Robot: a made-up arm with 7 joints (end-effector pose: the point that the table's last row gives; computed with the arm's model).
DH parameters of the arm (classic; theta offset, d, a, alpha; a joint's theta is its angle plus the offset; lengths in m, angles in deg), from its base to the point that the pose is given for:
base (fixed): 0 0.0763 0 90
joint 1: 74.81 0 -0.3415 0
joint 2: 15.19 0.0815 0.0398 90
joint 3: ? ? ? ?
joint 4: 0 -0.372 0.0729 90
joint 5: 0 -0.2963 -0.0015 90
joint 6: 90 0.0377 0.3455 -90
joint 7: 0 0.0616 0.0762 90
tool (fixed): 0 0.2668 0 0
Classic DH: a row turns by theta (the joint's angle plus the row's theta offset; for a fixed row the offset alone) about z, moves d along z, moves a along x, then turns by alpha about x.
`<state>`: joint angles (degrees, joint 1 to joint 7).
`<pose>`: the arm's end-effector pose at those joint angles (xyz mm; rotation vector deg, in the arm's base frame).
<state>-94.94 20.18 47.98 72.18 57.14 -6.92 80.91</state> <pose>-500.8 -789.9 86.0 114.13 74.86 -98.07</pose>
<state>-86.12 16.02 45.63 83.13 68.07 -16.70 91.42</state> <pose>-557.3 -699.2 63.9 129.37 51.29 -97.85</pose>
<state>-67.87 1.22 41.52 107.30 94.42 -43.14 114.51</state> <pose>-534.3 -481.3 -137.5 148.43 -9.48 -70.98</pose>
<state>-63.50 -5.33 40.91 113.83 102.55 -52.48 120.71</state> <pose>-497.8 -447.8 -225.8 147.28 -24.61 -58.96</pose>
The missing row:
joint 3: 90 0.0358 0.3166 -90
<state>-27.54 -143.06 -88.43 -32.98 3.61 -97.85 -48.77</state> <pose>-81.9 528.7 -919.1 -24.58 48.29 90.22</pose>
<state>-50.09 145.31 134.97 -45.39 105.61 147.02 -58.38</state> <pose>507.7 290.3 -56.1 -27.81 -35.34 33.52</pose>
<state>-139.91 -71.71 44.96 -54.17 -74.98 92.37 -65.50</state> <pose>182.6 -654.7 313.0 133.85 60.17 -45.70</pose>
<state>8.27 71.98 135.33 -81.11 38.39 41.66 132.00</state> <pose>345.9 -232.3 -632.6 -87.48 -111.63 63.43</pose>
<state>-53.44 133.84 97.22 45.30 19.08 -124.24 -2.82</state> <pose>-62.2 -575.3 -771.9 65.69 86.60 -48.22</pose>
